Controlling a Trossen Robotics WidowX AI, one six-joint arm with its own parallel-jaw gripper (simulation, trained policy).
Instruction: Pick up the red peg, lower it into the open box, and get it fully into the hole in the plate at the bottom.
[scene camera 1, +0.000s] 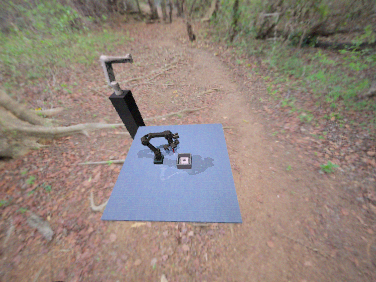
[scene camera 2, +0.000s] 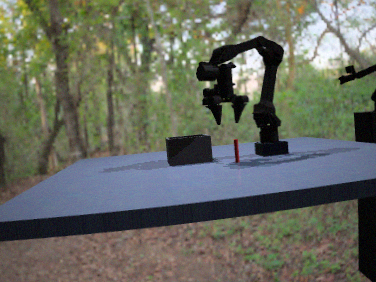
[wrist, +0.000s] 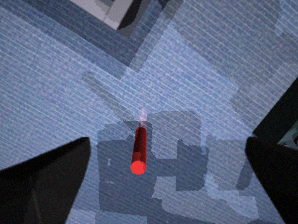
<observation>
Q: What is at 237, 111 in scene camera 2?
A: My gripper.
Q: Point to my gripper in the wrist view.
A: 169, 144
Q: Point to a box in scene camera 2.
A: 191, 149
</observation>
